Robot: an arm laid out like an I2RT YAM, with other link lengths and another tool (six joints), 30 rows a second.
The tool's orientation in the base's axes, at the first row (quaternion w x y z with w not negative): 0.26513 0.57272 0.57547 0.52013
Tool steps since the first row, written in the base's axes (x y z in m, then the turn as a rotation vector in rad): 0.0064 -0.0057 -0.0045 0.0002 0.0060 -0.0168; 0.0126 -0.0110 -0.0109 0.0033 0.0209 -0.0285; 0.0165 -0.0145 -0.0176 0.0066 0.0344 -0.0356; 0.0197 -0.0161 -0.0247 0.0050 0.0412 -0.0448; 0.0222 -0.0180 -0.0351 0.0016 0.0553 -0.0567; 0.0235 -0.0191 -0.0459 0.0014 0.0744 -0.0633; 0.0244 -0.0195 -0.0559 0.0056 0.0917 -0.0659; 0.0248 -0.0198 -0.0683 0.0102 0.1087 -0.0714; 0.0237 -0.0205 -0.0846 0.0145 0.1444 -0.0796
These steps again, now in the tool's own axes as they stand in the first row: -0.0079 -0.0005 0.0055 0.0007 -0.0163 0.0073; -0.0160 -0.0028 0.0116 0.0106 -0.0286 0.0182; -0.0220 -0.0067 0.0162 0.0205 -0.0364 0.0274; -0.0262 -0.0116 0.0209 0.0245 -0.0466 0.0309; -0.0315 -0.0196 0.0259 0.0349 -0.0614 0.0358; -0.0360 -0.0286 0.0302 0.0509 -0.0712 0.0434; -0.0394 -0.0372 0.0340 0.0654 -0.0754 0.0531; -0.0434 -0.0482 0.0382 0.0788 -0.0819 0.0640; -0.0486 -0.0632 0.0422 0.1089 -0.0947 0.0810
